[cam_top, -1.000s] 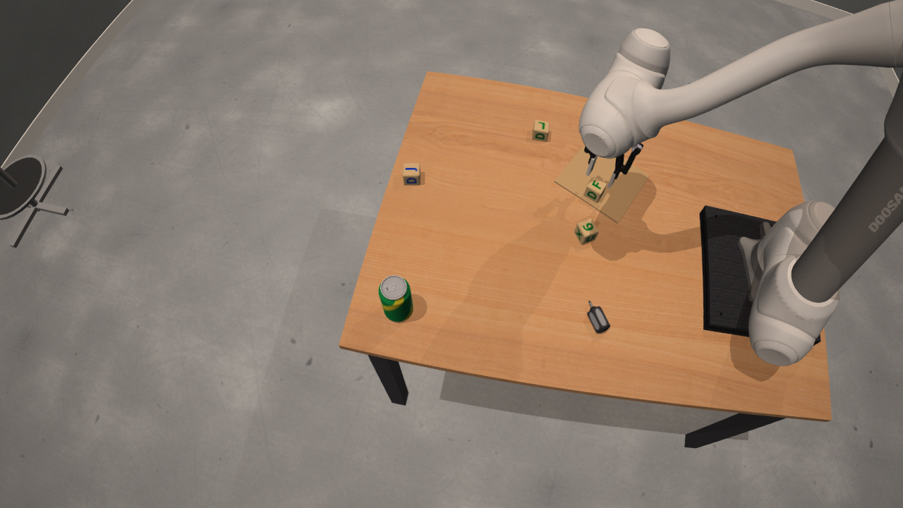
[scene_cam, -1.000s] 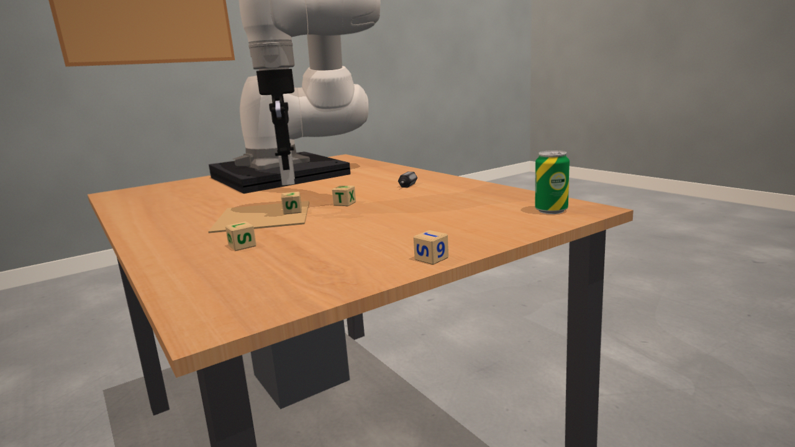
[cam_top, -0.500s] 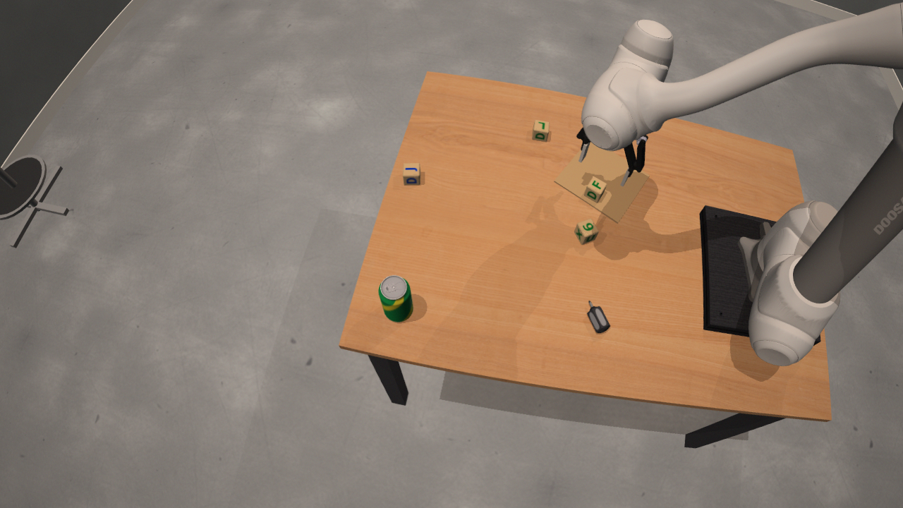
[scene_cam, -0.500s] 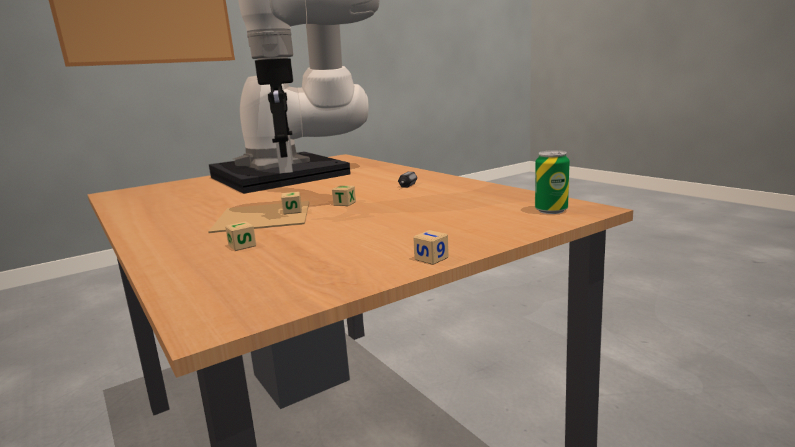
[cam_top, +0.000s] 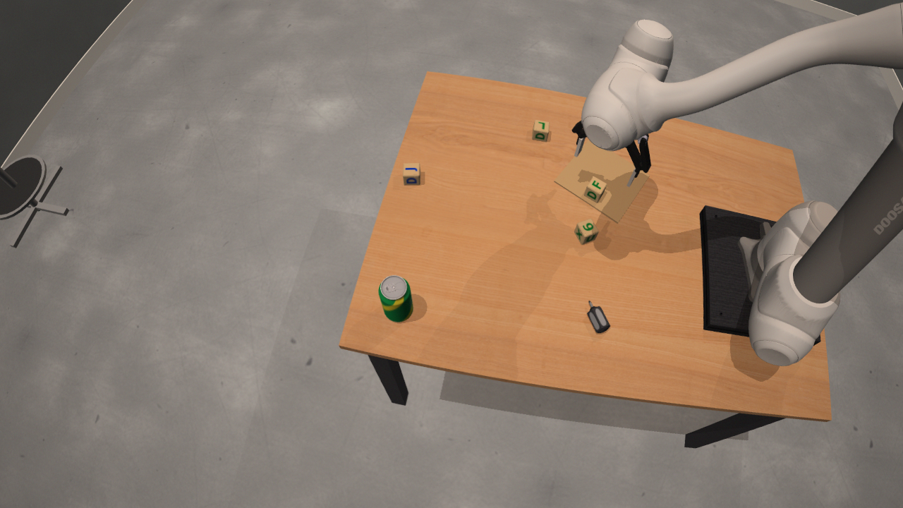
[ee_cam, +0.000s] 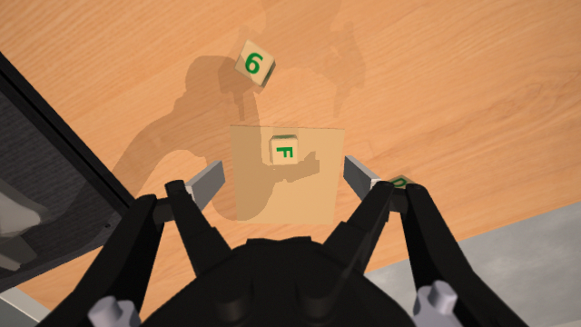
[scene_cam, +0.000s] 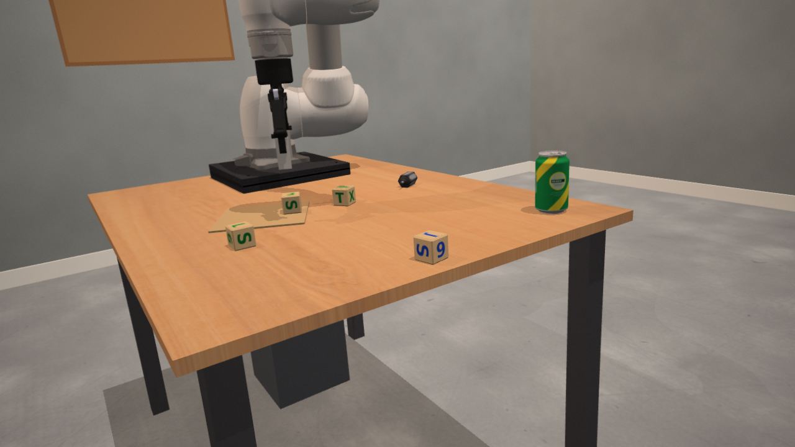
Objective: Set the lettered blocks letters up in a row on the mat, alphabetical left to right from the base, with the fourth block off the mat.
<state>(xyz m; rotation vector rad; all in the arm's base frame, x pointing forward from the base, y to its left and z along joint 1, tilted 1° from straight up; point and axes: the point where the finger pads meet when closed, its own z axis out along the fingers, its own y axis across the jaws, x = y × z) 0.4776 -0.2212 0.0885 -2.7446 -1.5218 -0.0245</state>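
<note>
My gripper is now 470 mm short of the blue-lettered block, 20 mm to the left of it and 110 mm above it. Round my hand: soda can: 470 mm ahead, 340 mm to the left, 60 mm below; then tan mat: 40 mm behind, 60 mm to the right, 120 mm below; then black tool: 20 mm ahead, 340 mm to the left, 110 mm below.
</note>
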